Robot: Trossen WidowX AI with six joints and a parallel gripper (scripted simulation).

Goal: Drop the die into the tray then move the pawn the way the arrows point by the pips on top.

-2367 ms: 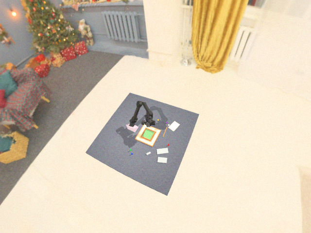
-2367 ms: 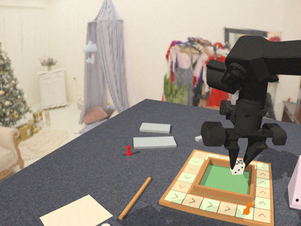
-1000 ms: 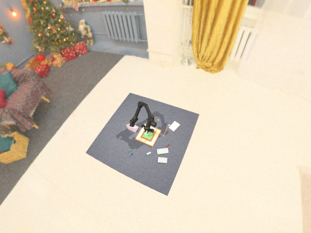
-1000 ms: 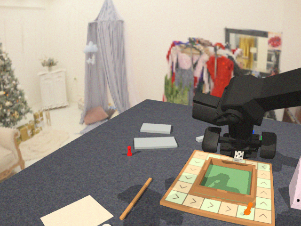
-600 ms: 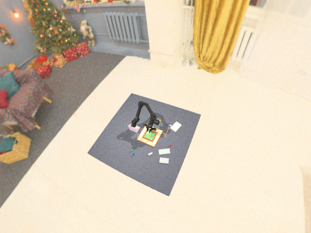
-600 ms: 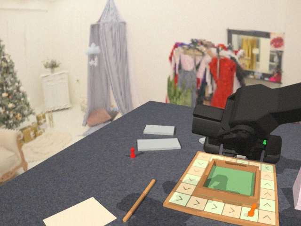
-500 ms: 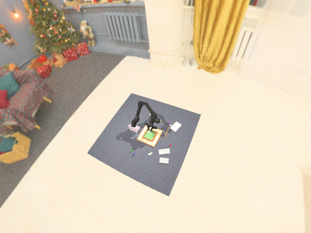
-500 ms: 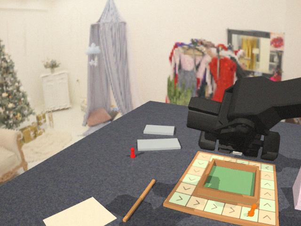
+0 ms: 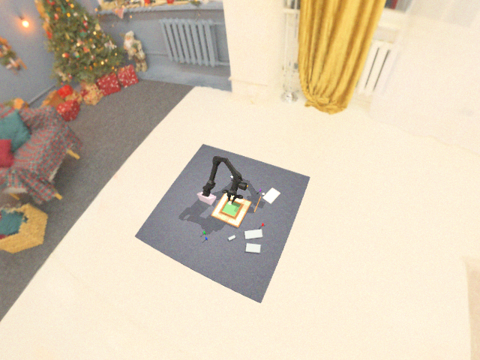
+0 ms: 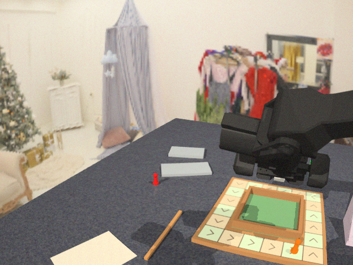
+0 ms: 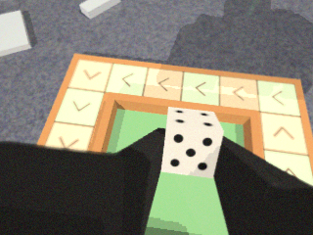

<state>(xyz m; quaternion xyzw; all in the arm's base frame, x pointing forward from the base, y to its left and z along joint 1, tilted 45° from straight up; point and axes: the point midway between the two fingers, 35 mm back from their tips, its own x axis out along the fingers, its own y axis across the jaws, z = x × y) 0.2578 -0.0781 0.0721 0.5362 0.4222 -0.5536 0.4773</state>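
My gripper tip is now right at the white die. The rest, counted from my gripper tip: orange pawn (60 mm behind, 120 mm to the left, 90 mm below); green tray (110 mm below); wooden stick (220 mm ahead, 120 mm to the left, 110 mm below).
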